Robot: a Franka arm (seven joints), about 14 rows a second.
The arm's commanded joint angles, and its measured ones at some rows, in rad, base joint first. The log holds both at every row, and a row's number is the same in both.
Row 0, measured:
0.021, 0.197, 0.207, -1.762, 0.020, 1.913, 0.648
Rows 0 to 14, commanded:
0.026, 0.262, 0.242, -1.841, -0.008, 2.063, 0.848
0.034, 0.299, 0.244, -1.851, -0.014, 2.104, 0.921
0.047, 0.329, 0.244, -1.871, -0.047, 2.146, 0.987
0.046, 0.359, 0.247, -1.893, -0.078, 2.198, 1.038
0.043, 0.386, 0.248, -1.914, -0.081, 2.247, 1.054
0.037, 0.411, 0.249, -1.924, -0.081, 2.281, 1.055
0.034, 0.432, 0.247, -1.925, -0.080, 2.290, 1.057
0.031, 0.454, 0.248, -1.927, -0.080, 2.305, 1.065
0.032, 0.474, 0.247, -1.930, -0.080, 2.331, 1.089
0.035, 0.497, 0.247, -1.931, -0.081, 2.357, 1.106
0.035, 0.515, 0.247, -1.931, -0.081, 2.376, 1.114
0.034, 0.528, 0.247, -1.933, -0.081, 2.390, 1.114
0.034, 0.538, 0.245, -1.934, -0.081, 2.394, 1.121
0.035, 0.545, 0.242, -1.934, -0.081, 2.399, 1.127
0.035, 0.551, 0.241, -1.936, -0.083, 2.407, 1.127
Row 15, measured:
0.035, 0.544, 0.242, -1.932, -0.052, 2.383, 1.085
